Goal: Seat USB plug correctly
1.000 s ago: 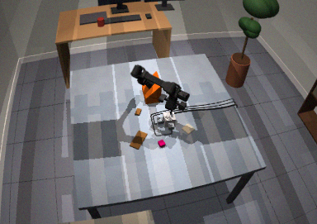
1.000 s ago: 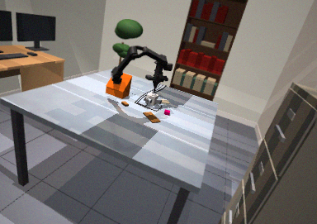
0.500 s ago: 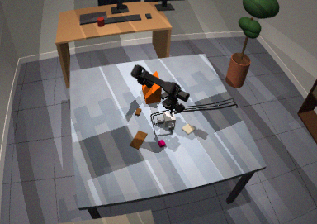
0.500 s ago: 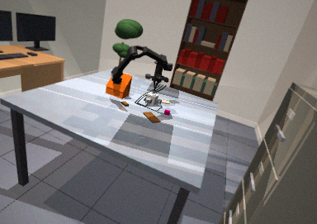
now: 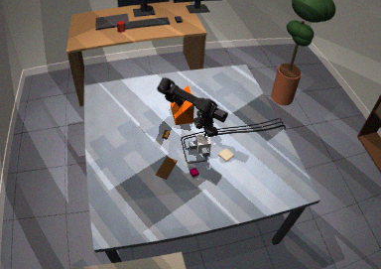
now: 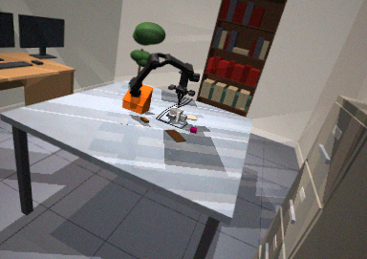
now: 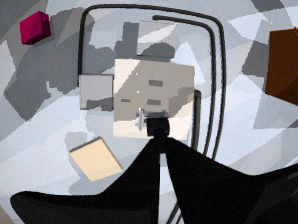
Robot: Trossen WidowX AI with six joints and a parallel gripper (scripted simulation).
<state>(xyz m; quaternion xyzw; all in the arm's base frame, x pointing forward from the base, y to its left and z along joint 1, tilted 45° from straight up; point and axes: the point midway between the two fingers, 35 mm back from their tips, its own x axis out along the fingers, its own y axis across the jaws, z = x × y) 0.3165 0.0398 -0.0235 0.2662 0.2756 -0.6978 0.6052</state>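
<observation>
My gripper tip is now 2 cm above the dark USB plug. From my gripper tip the other things lie so: magenta cube (16 cm ahead, 13 cm to the right, 12 cm below); small brown block (17 cm behind, 19 cm to the right, 13 cm below); orange plate (8 cm ahead, 27 cm to the right, 13 cm below).
</observation>
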